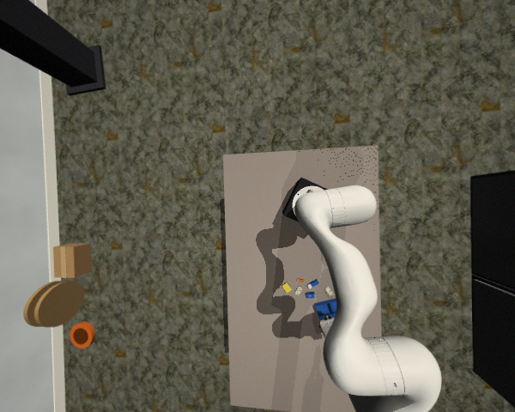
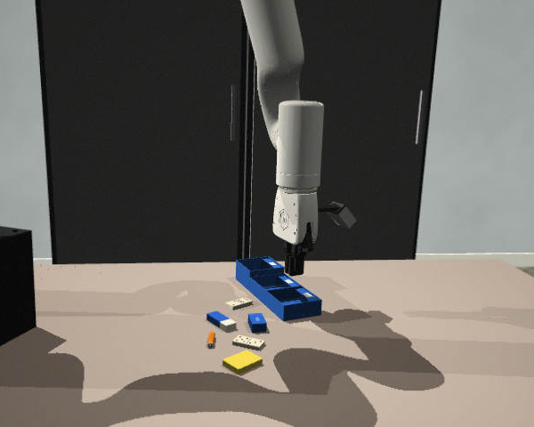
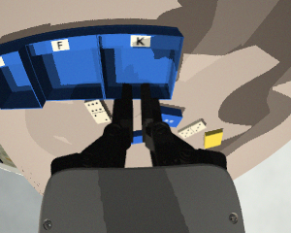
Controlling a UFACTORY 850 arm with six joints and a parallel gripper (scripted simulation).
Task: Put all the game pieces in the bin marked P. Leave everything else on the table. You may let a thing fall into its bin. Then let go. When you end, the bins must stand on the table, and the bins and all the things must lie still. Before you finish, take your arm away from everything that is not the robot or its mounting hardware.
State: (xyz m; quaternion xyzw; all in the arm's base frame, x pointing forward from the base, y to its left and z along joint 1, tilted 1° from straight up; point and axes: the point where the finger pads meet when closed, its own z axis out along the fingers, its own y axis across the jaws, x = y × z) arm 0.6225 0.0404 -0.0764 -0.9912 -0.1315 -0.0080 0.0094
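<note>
Right now the joined blue bins is 20 mm behind my hand, 80 mm to the left of it and 70 mm below it. Also, from my hand: orange cylinder: 180 mm behind, 120 mm to the right, 90 mm below; then blue-and-white eraser: 150 mm behind, 60 mm to the right, 90 mm below; then blue block: 90 mm behind, 60 mm to the right, 90 mm below.
</note>
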